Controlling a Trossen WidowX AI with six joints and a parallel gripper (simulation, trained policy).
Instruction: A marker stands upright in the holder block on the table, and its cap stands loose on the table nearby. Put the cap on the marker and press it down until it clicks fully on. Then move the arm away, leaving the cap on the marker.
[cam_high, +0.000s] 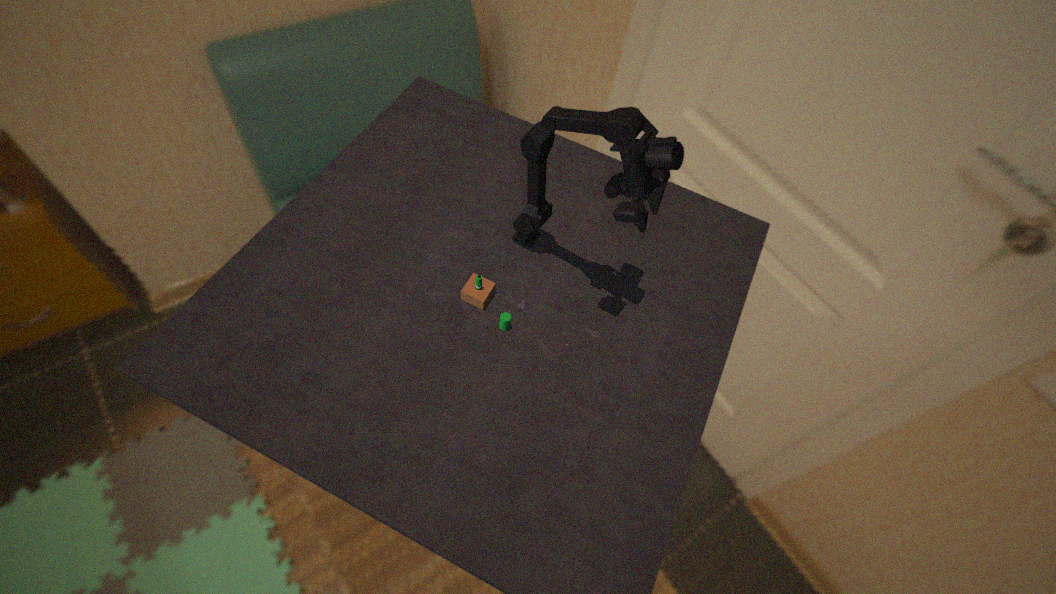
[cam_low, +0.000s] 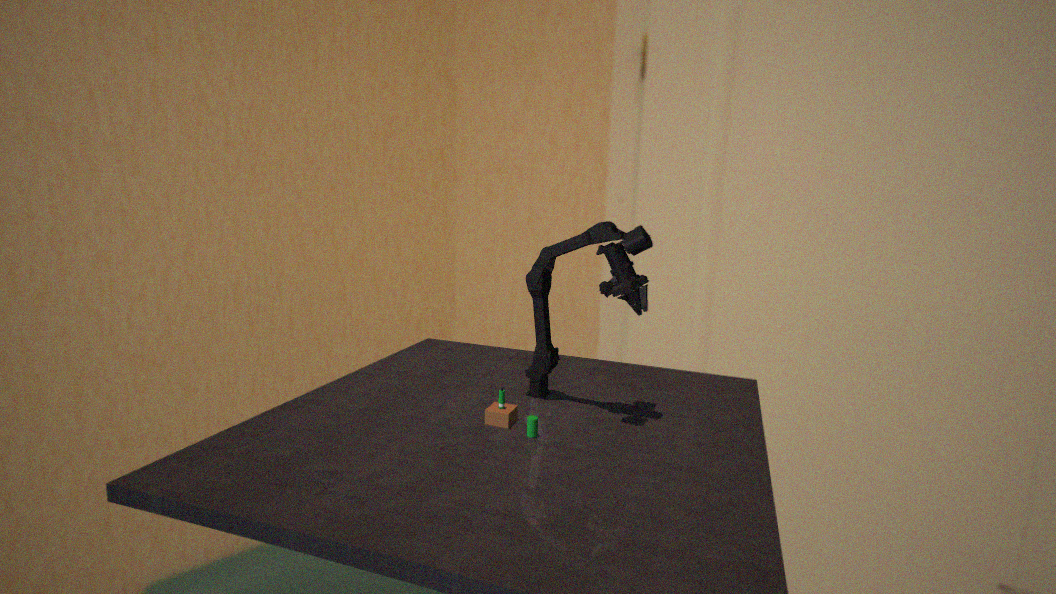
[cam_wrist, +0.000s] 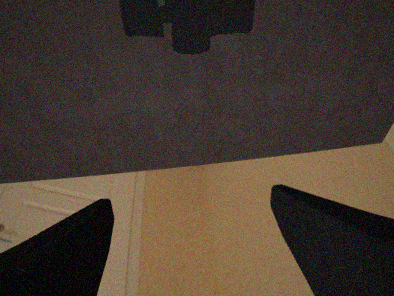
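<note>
The green cap lies 270 mm below my gripper tip, 260 mm ahead of it and 230 mm to the right of it. From my gripper tip the other things lie so: holder block (340 mm to the right, 280 mm below, 210 mm ahead).
</note>
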